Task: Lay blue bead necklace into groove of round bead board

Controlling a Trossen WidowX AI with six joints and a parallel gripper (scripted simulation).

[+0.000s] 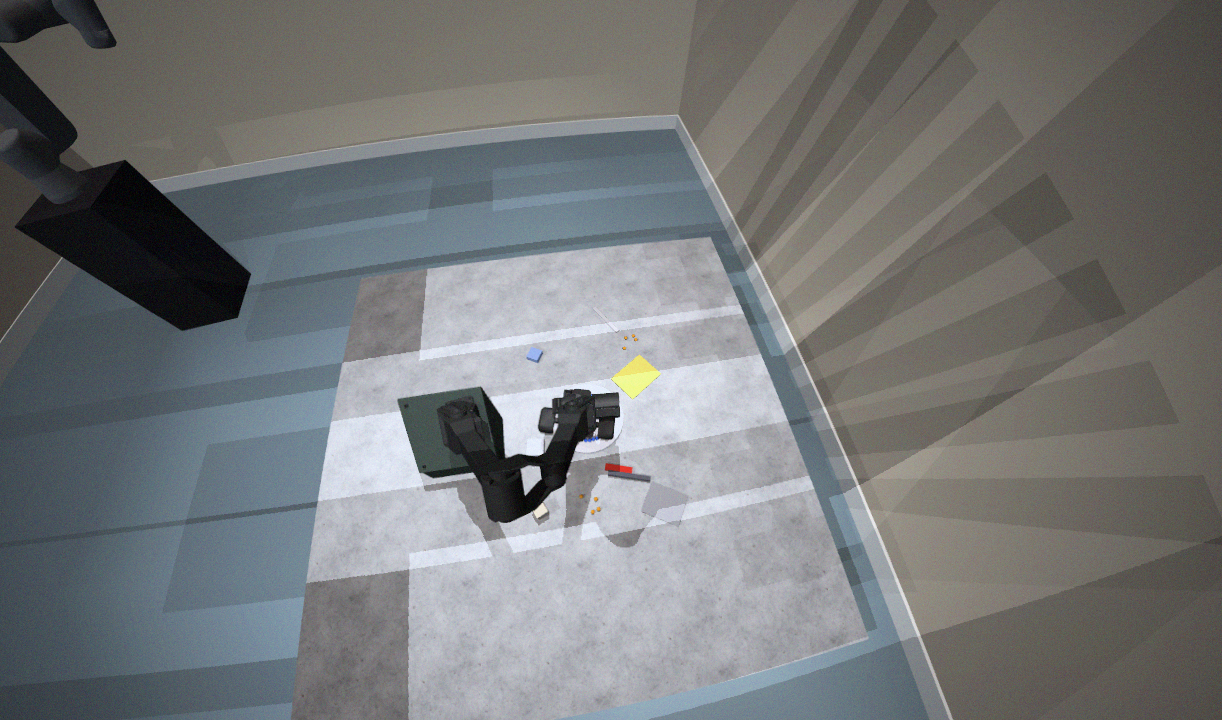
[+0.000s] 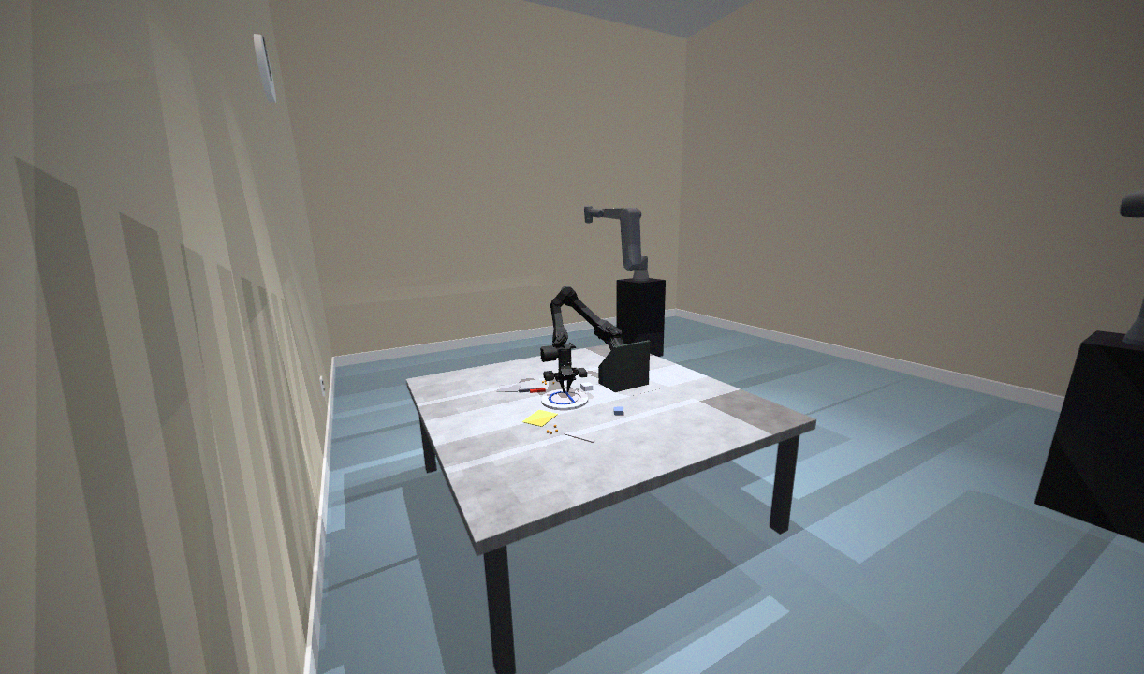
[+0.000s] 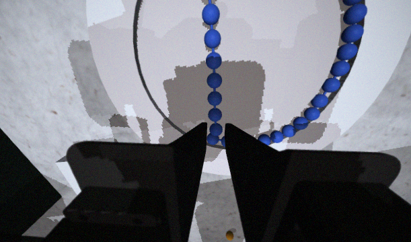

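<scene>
My gripper tip is 3 cm short of the round white bead board, 4 cm to the right of it and 1 cm above it. From my gripper tip the other things lie so: cream cube 14 cm behind, 17 cm to the right; then yellow sheet 20 cm ahead, 13 cm to the left, 1 cm below; then grey tool 9 cm ahead, 13 cm to the right, 1 cm below.
</scene>
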